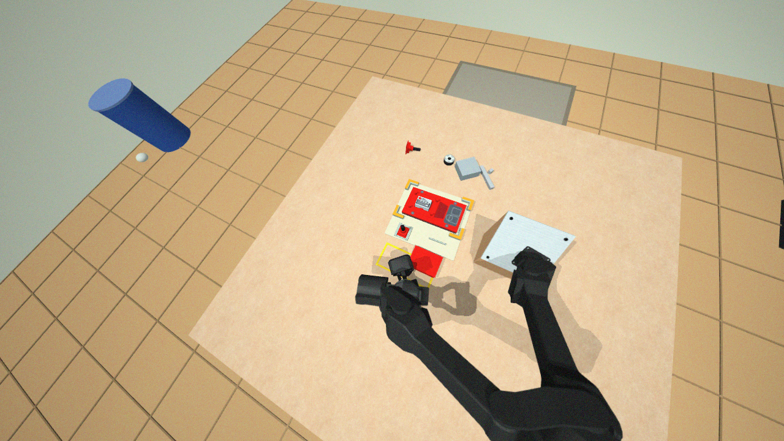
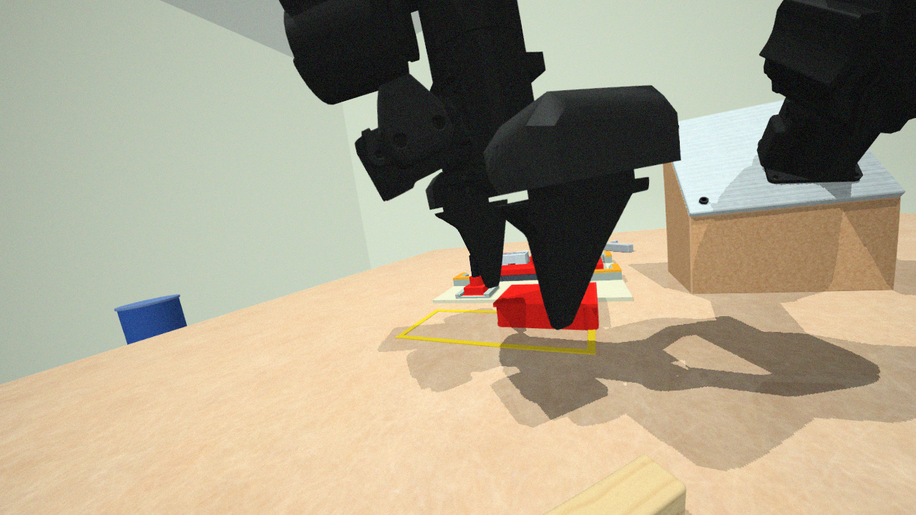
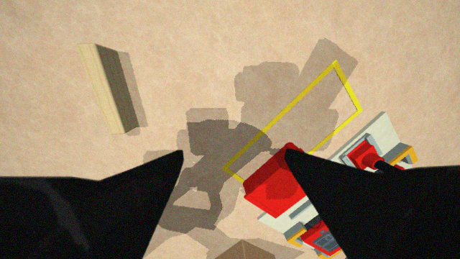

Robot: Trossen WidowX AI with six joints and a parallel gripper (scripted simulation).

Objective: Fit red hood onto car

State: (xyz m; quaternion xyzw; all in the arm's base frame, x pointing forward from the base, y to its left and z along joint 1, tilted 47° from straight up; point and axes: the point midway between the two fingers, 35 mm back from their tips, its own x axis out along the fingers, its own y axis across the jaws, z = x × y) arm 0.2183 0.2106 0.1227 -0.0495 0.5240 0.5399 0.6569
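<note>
Right now my gripper tip is 100 mm to the left of the red hood, 30 mm above it and 10 mm short of it. Round my gripper tip: grey engine block 270 mm to the right, 120 mm ahead, 30 mm below; wheel 500 mm to the right, 130 mm ahead, 40 mm below; jig plate 260 mm to the right, 90 mm ahead, 40 mm below.
</note>
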